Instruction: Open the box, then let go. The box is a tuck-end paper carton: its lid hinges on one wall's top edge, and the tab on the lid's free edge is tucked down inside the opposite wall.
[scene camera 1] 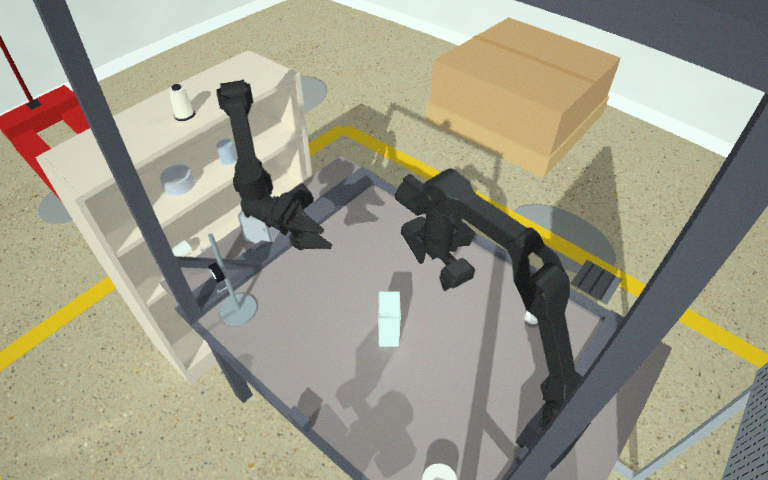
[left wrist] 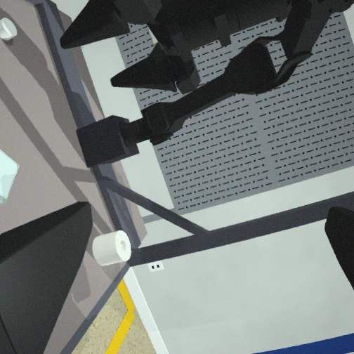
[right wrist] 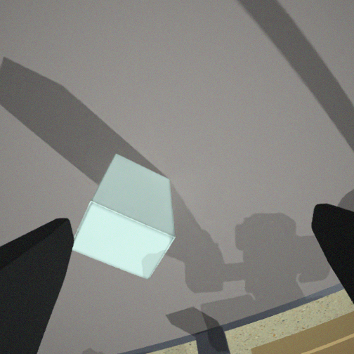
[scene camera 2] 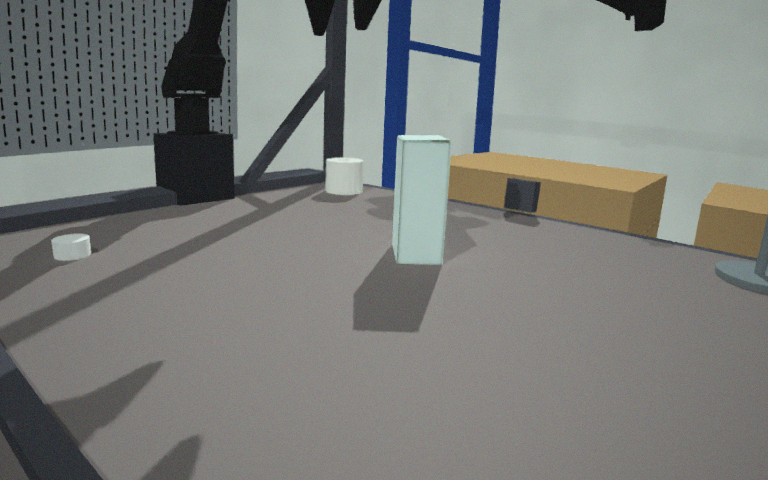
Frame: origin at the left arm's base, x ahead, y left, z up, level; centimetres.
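Seen in the pictures: left gripper, fingertip midpoint: (scene camera 1: 327,239); right gripper, fingertip midpoint: (scene camera 1: 433,276) (scene camera 2: 338,33); right arm's base, origin of the base link: (scene camera 2: 192,133).
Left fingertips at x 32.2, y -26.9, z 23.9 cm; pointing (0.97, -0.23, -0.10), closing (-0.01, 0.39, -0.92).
A point is followed by its place in that frame.
The pale mint carton (scene camera 1: 389,331) @[z -3.3, x 46.4, y -28.7 cm] (scene camera 2: 421,198) @[z -3.3, x 44.5, y -21.3 cm] (left wrist: 6,175) (right wrist: 134,200) stands upright near the middle of the table. Its top lid (right wrist: 122,240) looks flat and shut in the right wrist view; the tucked tab is hidden. My right gripper (scene camera 1: 439,250) (scene camera 2: 340,30) @[z 13.5, x 54.5, y -22.5 cm] (left wrist: 89,65) (right wrist: 194,223) is open and empty, above the table and apart from the carton. In its wrist view the carton shows beside the left finger. My left gripper (scene camera 1: 326,238) @[z 23.9, x 32.2, y -26.9 cm] (left wrist: 211,216) is open and empty, raised at the table's shelf side, away from the carton.
A white cylinder (scene camera 1: 438,472) @[z -4.7, x 64.4, y -58.4 cm] (scene camera 2: 344,175) @[z -7.0, x 63.9, y -56.6 cm] (left wrist: 112,247) stands near a table corner. A shorter white cylinder (scene camera 1: 530,318) @[z -8.8, x 80.9, y -12.3 cm] (scene camera 2: 71,247) @[z -9.2, x 80.2, y -9.2 cm] (left wrist: 7,29) is by the right arm. A stand with a round grey base (scene camera 1: 237,311) @[z -9.9, x 4.7, y -29.7 cm] (scene camera 2: 739,272) @[z -9.9, x 7.1, y -28.4 cm] is near the shelf unit (scene camera 1: 135,113) @[z 18.4, x -45.3, y 11.8 cm]. Dark frame posts surround the table.
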